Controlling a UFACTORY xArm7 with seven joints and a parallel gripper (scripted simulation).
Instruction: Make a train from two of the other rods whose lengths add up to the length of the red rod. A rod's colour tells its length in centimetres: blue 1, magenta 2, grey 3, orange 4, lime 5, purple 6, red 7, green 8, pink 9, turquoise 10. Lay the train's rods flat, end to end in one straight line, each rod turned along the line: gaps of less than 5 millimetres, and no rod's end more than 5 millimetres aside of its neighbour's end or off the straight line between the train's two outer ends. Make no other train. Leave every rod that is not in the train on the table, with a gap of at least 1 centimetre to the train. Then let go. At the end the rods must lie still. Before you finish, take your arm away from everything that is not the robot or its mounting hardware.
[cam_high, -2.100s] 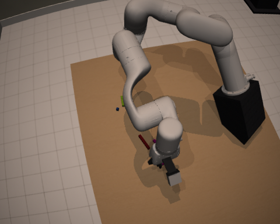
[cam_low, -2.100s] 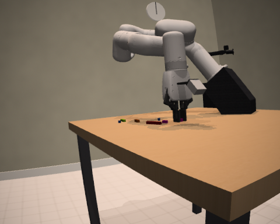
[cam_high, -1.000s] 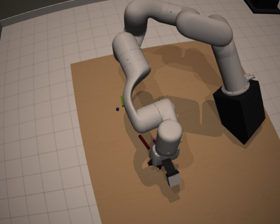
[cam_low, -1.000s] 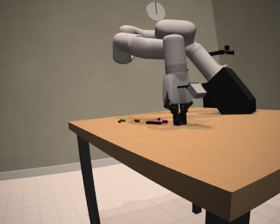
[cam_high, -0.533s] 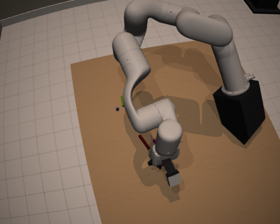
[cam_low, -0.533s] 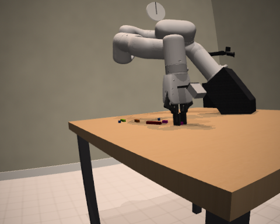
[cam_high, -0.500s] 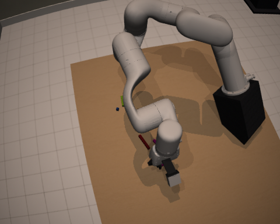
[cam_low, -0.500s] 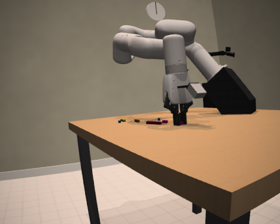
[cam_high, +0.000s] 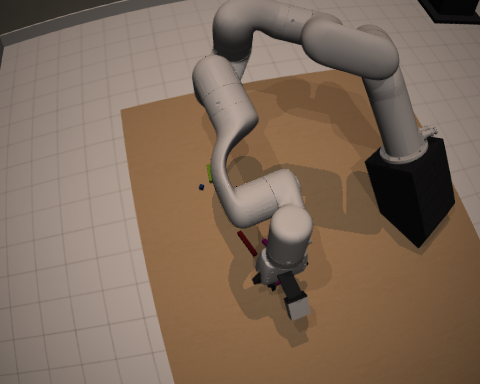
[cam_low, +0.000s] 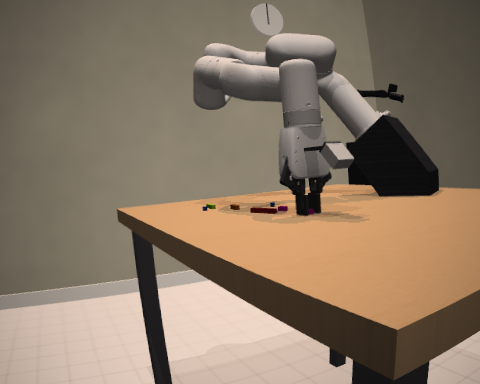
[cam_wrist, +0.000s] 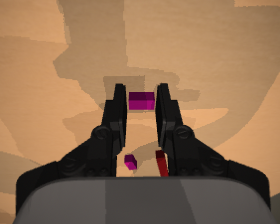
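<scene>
My gripper is now 10 cm short of the lime rod, 32 cm to the left of it and 2 cm above it. Round my hand: orange rod: 7 cm ahead, 24 cm to the right, 2 cm below; then red rod: 5 cm ahead, 11 cm to the right, 2 cm below.
</scene>
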